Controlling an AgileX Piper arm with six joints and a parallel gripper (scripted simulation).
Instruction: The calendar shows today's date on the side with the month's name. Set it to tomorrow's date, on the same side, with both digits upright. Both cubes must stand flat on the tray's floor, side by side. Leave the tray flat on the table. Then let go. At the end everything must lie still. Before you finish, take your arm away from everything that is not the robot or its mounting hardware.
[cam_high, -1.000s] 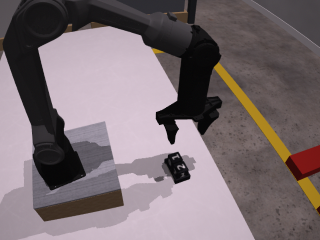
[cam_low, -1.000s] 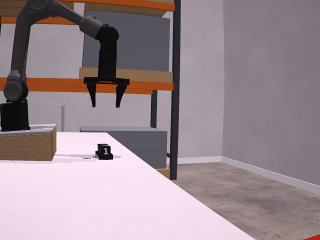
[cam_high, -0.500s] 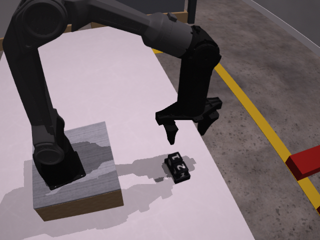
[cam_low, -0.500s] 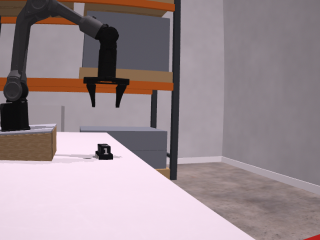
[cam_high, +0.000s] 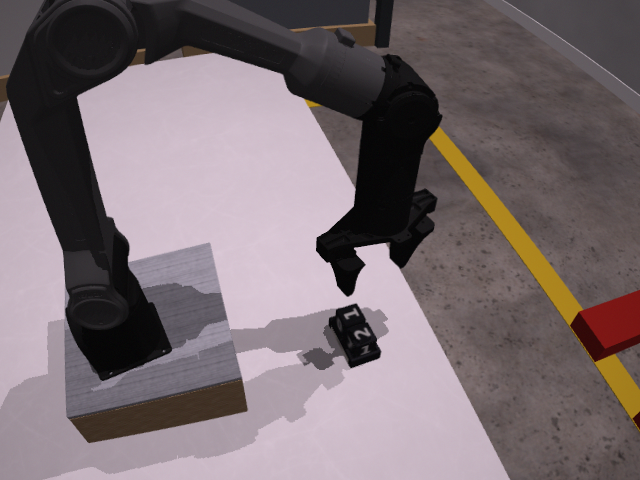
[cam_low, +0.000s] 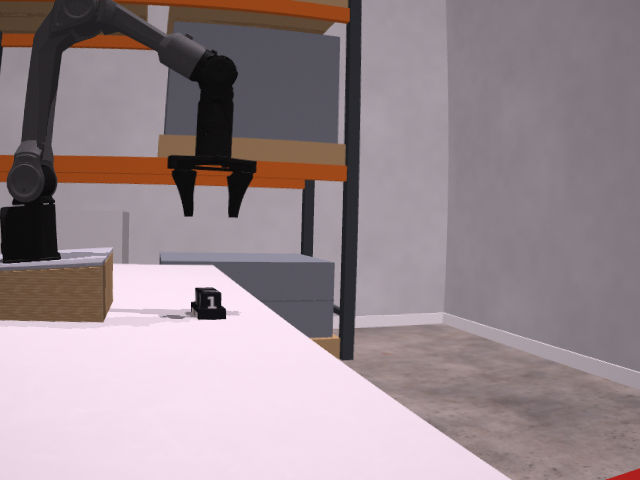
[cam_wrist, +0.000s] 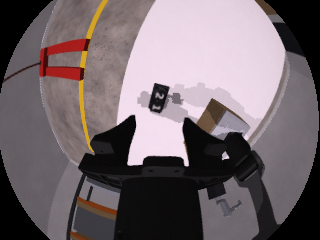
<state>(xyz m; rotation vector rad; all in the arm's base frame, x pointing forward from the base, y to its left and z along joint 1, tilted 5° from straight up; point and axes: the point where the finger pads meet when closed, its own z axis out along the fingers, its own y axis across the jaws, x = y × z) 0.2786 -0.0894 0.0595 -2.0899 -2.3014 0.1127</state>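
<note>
Now: hand 14 cm above the cube. Round my hand: black base: 2 cm to the left, 15 cm below.
</note>
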